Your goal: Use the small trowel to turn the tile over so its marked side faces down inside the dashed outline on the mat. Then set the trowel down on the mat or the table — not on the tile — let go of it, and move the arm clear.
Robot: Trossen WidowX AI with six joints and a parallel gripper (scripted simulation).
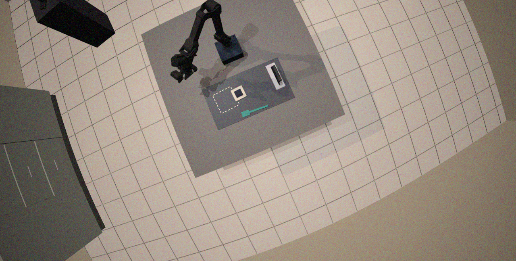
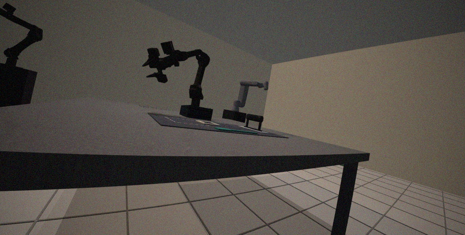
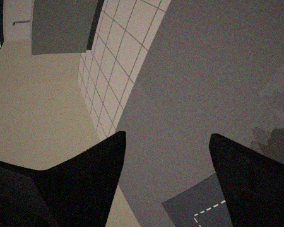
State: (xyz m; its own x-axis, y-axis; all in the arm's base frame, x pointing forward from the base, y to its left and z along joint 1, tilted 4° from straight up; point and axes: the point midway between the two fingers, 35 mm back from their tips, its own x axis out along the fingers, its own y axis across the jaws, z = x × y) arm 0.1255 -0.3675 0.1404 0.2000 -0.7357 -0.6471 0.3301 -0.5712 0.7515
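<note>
My gripper tip is 29 cm short of the dark-handled trowel, 58 cm to the right of it and 16 cm above it. Round my gripper tip: teal trowel 41 cm ahead, 29 cm to the left, 19 cm below; tile 24 cm ahead, 27 cm to the left, 19 cm below; dark mat 27 cm ahead, 33 cm to the left, 22 cm below.
</note>
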